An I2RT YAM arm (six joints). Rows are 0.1 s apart.
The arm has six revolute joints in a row. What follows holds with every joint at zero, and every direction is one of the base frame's. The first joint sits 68 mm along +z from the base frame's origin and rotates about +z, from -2.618 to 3.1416 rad. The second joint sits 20 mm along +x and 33.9 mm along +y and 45.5 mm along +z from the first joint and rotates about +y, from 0 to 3.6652 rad. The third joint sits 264 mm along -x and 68.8 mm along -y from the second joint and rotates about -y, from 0 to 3.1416 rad. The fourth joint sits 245 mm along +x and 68.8 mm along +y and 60 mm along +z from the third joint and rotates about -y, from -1.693 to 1.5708 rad. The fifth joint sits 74 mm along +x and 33.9 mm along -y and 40.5 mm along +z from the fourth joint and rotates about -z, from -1.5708 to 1.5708 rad. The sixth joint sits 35.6 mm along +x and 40.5 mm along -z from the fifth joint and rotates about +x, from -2.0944 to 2.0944 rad. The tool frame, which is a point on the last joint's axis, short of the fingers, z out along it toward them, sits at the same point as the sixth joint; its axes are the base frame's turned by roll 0, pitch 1.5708 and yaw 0 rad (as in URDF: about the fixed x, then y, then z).
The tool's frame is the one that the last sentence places.
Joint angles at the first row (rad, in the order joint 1, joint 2, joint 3, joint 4, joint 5, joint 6):
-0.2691 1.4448 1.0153 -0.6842 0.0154 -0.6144
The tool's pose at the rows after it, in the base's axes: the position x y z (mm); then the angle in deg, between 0 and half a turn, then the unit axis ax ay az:
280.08, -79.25, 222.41, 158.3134, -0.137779, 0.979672, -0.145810
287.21, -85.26, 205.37, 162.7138, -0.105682, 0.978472, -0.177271
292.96, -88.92, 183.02, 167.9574, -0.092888, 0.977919, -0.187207
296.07, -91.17, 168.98, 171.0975, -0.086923, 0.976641, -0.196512
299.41, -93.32, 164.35, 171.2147, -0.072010, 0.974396, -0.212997
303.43, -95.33, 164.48, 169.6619, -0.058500, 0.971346, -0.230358
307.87, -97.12, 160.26, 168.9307, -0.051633, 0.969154, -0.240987
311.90, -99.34, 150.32, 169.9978, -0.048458, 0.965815, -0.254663
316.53, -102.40, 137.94, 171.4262, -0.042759, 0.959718, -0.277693
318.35, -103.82, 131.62, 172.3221, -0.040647, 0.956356, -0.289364
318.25, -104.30, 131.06, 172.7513, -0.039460, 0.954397, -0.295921
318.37, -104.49, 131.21, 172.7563, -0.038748, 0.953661, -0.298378
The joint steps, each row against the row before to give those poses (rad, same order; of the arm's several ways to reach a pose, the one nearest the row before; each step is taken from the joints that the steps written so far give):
0.0072 0.0355 0.0000 0.0431 0.0981 0.0462
-0.0015 0.0671 0.0000 0.0199 0.0999 0.0443
0.0000 0.0809 0.0000 0.0015 0.0588 0.0243
0.0000 0.0508 0.0000 0.0053 0.0400 0.0123
0.0000 0.0202 0.0000 0.0275 0.0359 0.0232
0.0000 0.0053 0.0000 0.0416 0.0267 0.0160
0.0000 0.0195 0.0000 0.0385 0.0176 0.0069
0.0000 0.0377 0.0000 0.0305 0.0335 0.0016
0.0000 0.0473 0.0000 0.0412 0.0546 0.0026
0.0000 0.0237 0.0000 0.0179 0.0286 0.0004
0.0000 0.0027 0.0000 0.0008 0.0156 0.0000
0.0000 0.0000 0.0000 0.0019 0.0050 0.0000

